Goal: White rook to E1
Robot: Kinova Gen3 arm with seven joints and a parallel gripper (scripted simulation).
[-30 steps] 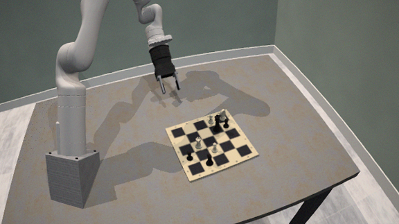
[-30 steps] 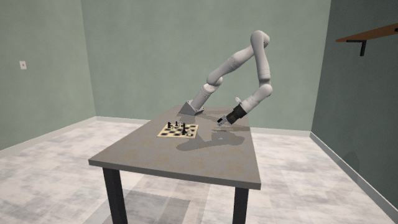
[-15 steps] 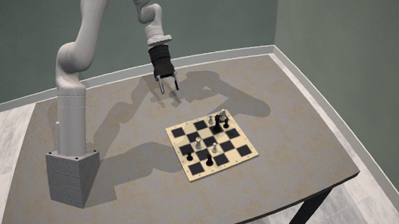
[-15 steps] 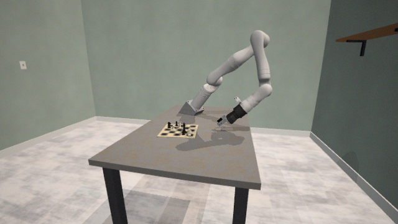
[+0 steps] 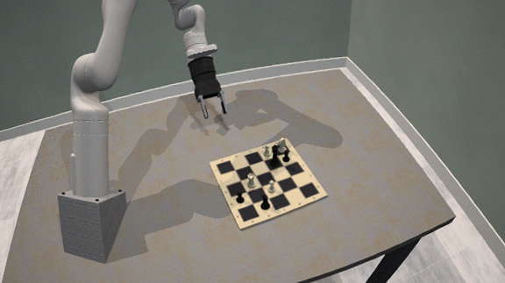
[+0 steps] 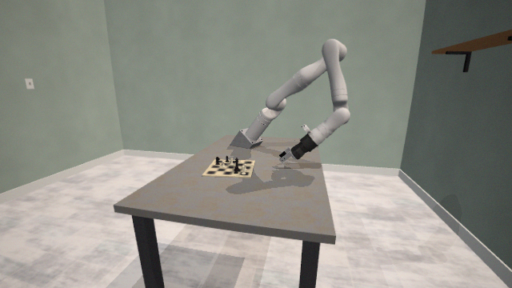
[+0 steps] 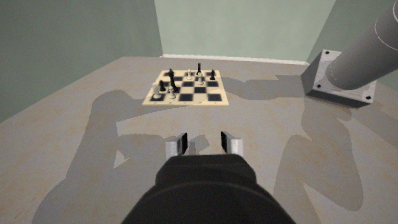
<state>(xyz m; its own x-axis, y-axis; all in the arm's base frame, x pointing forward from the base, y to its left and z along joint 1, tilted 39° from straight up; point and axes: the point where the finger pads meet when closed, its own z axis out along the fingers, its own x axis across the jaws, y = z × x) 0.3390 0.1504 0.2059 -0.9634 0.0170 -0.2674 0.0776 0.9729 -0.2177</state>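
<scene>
The rook is 25 cm to the right of my hand, 4 cm ahead of it and 3 cm below it. Also, from my hand: small chessboard: 25 cm to the right, 8 cm ahead, 5 cm below.
</scene>
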